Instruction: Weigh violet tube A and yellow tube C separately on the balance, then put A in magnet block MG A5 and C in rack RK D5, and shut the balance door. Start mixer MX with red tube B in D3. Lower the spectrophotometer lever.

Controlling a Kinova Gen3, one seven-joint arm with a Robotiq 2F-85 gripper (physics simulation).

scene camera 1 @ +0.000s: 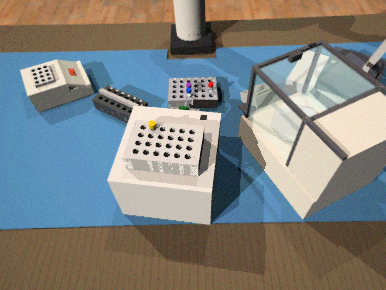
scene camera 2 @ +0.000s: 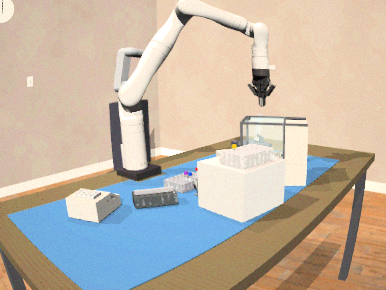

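Seen in the pictures: gripper, fingertip midpoint: (scene camera 2: pixel 262 106); arm's base, origin of the base link: (scene camera 1: pixel 191 32) (scene camera 2: pixel 136 167).
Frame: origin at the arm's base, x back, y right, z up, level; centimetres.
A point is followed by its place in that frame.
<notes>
A yellow-capped tube (scene camera 1: pixel 152 125) {x -49.9, y 16.3, z 15.9 cm} (scene camera 2: pixel 234 146) {x -49.7, y 16.8, z 15.6 cm} stands in the back row of the pale many-hole rack (scene camera 1: pixel 165 164) {x -57.1, y 15.2, z 13.9 cm} (scene camera 2: pixel 249 159) {x -55.4, y 19.9, z 13.3 cm} on a tall white box. A violet-capped tube (scene camera 1: pixel 188 85) {x -27.1, y 6.0, z 3.0 cm} (scene camera 2: pixel 186 173) {x -27.1, y 6.2, z 2.6 cm} and a red-capped tube (scene camera 1: pixel 210 84) {x -28.0, y 0.4, z 3.0 cm} (scene camera 2: pixel 196 169) {x -27.7, y 0.8, z 2.6 cm} stand in the low grey rack (scene camera 1: pixel 173 100) {x -29.0, y 10.4, z 0.4 cm} (scene camera 2: pixel 176 184) {x -26.4, y 11.3, z 0.1 cm}. The balance (scene camera 1: pixel 327 180) {x -64.6, y -10.4, z 12.0 cm} (scene camera 2: pixel 296 155) {x -61.0, y -9.4, z 8.1 cm} is at the right; its door's state is unclear. My gripper (scene camera 2: pixel 262 104) {x -38.7, y -34.6, z 20.9 cm} is shut and empty, above the balance in scene camera 2. The dark two-row magnet block (scene camera 1: pixel 111 106) {x -28.4, y 25.9, z 1.2 cm} (scene camera 2: pixel 155 199) {x -28.9, y 26.1, z 0.1 cm} lies left of the grey rack. Labels are unreadable.
The tall white box (scene camera 1: pixel 162 202) {x -59.4, y 17.0, z 5.2 cm} (scene camera 2: pixel 240 195) {x -55.3, y 25.1, z 5.1 cm} partly hides a green item (scene camera 1: pixel 184 108) {x -36.4, y 8.6, z 4.7 cm}. A blue-capped tube (scene camera 1: pixel 189 90) {x -29.0, y 6.1, z 3.0 cm} (scene camera 2: pixel 190 174) {x -28.9, y 6.6, z 2.6 cm} is beside the violet one. A small white device (scene camera 1: pixel 57 96) {x -21.4, y 39.5, z 0.8 cm} (scene camera 2: pixel 82 206) {x -18.4, y 46.7, z 2.1 cm} with holes and a red marking stands at the left.
</notes>
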